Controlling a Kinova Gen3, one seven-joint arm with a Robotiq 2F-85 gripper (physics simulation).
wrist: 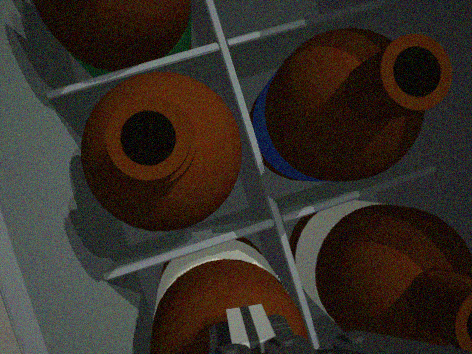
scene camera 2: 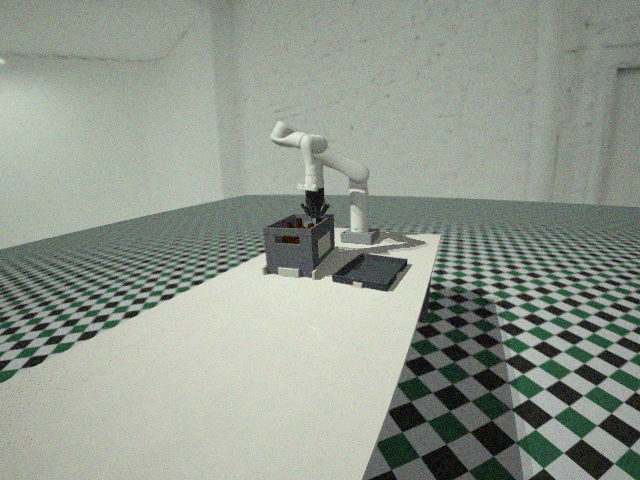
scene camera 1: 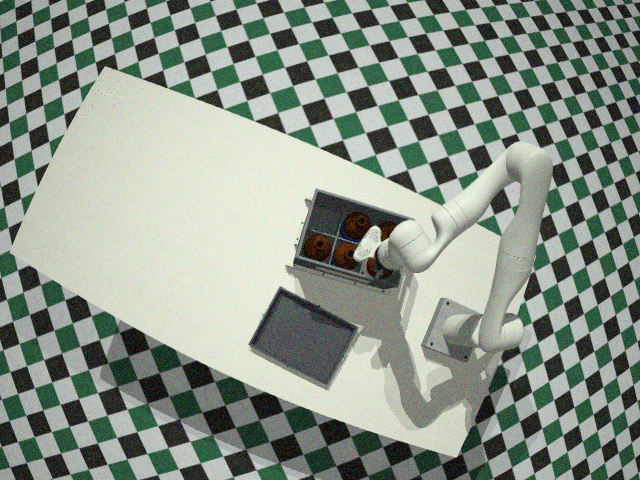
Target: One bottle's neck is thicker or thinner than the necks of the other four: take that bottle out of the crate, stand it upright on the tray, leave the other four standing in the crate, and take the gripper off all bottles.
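Frame: origin at the arm's base, x back, y right, z up, level; millimetres.
Seen in the pictures: gripper, between the fingertips: (wrist: 246, 331); arm's base, origin of its link: (scene camera 2: 359, 231) (scene camera 1: 455, 329).
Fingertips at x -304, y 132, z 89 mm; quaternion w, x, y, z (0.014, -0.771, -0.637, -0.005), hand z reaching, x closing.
Pixels of each thing's top centre, then the offset from my fingertips to it. "spot": a spot on its surface instead. Level surfaces: height alone.
- grey crate, centre of its top: (wrist: 288, 102) (scene camera 1: 357, 237) (scene camera 2: 301, 220) dx -73, dy +33, dz +40 mm
- two, centre of its top: (scene camera 1: 394, 230) dx +19, dy +79, dz +28 mm
- white-labelled bottle, a spot on its surface: (wrist: 220, 291) spot: dx -13, dy -5, dz -19 mm
- open-mouthed bottle, centre of its top: (wrist: 148, 138) (scene camera 1: 351, 253) dx -78, dy -9, dz +28 mm
- dark tray, a spot on its surface: (scene camera 1: 304, 335) (scene camera 2: 371, 271) spot: dx -129, dy -248, dz -129 mm
- long white table, height of its surface: dz -135 mm
Five brown bottles stand in the grey crate (scene camera 1: 328, 212) (scene camera 2: 290, 252), whose dividers (wrist: 241, 105) show in the wrist view. In scene camera 1 they are at the back (scene camera 1: 357, 225), the left (scene camera 1: 317, 246), the front middle (scene camera 1: 345, 254), and two (scene camera 1: 387, 229) (scene camera 1: 376, 270) partly under the wrist. My gripper (scene camera 2: 314, 218) (wrist: 246, 331) is shut and empty, just above the crate. Its fingertips hang over a white-labelled bottle (wrist: 220, 291). An open-mouthed bottle (wrist: 161, 151), a blue-labelled one (wrist: 326, 116), another white-labelled one (wrist: 368, 267) and a green-labelled one (wrist: 122, 28) surround it. The dark tray (scene camera 1: 304, 335) (scene camera 2: 370, 270) is empty.
The crate and tray stand on a long white table (scene camera 1: 175, 190) (scene camera 2: 247, 381). One corner cell of the crate holds no bottle. The arm's base (scene camera 1: 449, 329) (scene camera 2: 360, 234) is bolted at the table's end beyond the crate. A checkered floor surrounds the table.
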